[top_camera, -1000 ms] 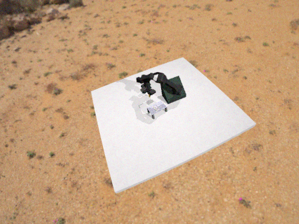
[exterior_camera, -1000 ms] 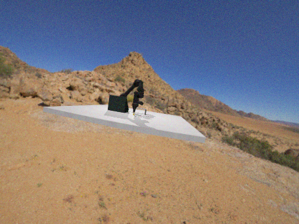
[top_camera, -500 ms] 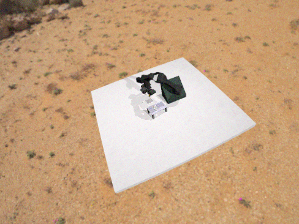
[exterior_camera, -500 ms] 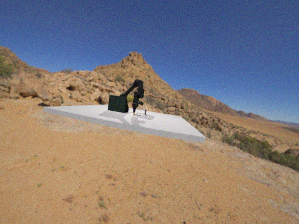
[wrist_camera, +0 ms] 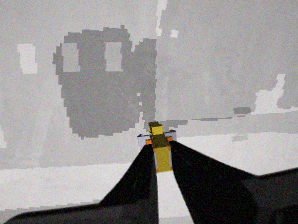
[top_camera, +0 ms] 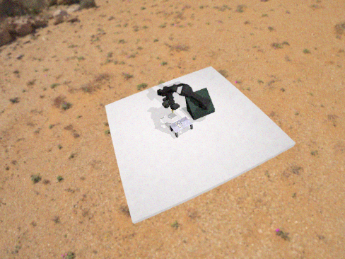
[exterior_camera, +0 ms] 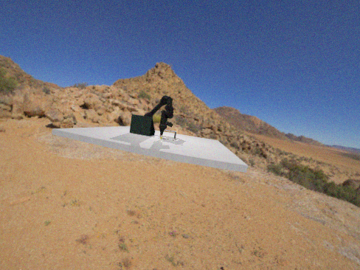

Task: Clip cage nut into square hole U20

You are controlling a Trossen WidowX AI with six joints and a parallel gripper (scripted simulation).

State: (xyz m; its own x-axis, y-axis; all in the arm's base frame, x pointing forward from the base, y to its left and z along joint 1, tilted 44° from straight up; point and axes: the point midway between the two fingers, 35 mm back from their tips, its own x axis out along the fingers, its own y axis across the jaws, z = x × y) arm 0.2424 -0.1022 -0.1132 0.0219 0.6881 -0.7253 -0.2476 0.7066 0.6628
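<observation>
Right now the cage nut is 1 cm below my gripper tip.
</observation>
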